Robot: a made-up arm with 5 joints.
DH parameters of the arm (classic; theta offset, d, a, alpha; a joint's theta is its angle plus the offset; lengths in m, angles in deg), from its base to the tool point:
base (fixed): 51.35 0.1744 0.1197 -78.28
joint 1: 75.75 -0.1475 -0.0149 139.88
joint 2: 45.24 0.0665 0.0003 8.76
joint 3: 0 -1.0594 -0.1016 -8.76
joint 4: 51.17 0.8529 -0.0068 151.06
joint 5: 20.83 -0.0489 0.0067 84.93
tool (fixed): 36.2 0.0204 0 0
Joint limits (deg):
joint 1: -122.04..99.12
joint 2: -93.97..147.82
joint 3: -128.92..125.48
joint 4: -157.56..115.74
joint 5: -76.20..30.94
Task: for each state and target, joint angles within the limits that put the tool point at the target. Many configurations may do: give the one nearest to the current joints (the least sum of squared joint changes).
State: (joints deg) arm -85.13 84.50 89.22 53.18 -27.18
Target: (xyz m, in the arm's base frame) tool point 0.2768 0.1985 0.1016
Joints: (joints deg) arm -108.31 82.44 75.45 29.47 -20.10
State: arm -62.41 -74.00 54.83 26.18 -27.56
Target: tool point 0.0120 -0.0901 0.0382
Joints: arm -68.91 -52.10 80.35 49.20 -38.73
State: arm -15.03 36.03 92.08 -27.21 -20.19
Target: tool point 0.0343 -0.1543 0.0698
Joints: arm 13.92 33.63 101.19 -25.61 -26.18
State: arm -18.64 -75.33 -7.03 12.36 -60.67
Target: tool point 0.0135 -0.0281 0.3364
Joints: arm -31.59 -31.68 10.56 -13.81 -50.44
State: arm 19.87 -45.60 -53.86 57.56 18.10
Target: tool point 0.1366 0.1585 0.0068
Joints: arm -17.99 -85.63 -83.05 68.85 24.43
